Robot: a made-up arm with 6 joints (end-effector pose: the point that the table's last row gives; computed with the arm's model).
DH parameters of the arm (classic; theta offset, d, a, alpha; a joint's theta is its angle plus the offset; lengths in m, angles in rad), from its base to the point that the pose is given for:
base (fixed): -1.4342 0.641 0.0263 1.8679
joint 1: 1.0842 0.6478 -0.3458 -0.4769
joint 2: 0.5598 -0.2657 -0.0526 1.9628
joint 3: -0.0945 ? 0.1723 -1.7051
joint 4: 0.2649 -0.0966 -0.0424 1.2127
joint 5: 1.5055 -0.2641 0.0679 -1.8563
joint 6: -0.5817 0 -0.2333 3.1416
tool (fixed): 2.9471 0.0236 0 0
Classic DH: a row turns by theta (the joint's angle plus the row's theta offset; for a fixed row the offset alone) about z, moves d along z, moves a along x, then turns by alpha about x.
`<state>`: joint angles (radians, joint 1 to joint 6).
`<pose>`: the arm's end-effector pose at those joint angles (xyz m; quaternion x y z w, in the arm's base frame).
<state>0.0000 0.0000 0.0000 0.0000 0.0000 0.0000</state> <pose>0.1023 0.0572 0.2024 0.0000 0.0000 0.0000 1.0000</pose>
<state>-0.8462 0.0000 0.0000 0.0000 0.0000 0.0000</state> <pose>0.0003 0.3608 0.3973 0.3890 0.0535 0.1202 0.9118</pose>
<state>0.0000 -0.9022 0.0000 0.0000 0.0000 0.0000</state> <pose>0.0747 -0.0116 0.3360 0.4181 -0.1211 0.0239 0.9000</pose>
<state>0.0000 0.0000 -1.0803 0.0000 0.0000 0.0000</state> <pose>-0.0320 0.0347 -0.1878 -0.0563 0.5111 -0.0100 0.8576</pose>
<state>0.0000 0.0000 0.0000 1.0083 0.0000 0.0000</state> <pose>0.0883 -0.1512 -0.0132 -0.4825 0.0124 0.0194 0.8756</pose>
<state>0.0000 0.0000 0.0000 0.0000 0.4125 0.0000</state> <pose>0.0755 0.0821 0.2465 -0.0742 -0.1819 0.0577 0.9788</pose>
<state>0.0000 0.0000 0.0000 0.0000 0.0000 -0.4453</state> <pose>0.0605 0.1514 0.2024 0.0000 0.0000 0.2208 0.9753</pose>
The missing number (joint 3, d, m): 0.2267
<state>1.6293 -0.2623 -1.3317 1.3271 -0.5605 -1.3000</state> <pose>-0.6067 -0.7677 0.4889 -0.1690 0.8740 -0.2532 0.3787</pose>
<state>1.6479 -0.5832 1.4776 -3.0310 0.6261 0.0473</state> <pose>-0.7133 -0.5154 1.0250 0.6814 -0.0249 0.5733 0.4544</pose>
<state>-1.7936 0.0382 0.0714 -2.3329 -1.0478 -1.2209</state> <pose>0.0813 0.0566 0.1599 -0.6228 0.2704 0.0502 0.7324</pose>
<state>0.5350 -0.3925 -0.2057 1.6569 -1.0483 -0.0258</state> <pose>0.0370 -0.7220 0.1266 -0.5689 0.2271 -0.4442 0.6538</pose>
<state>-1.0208 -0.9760 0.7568 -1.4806 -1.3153 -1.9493</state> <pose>-0.4825 -0.1327 -0.1545 -0.2701 0.7580 -0.1483 0.5749</pose>
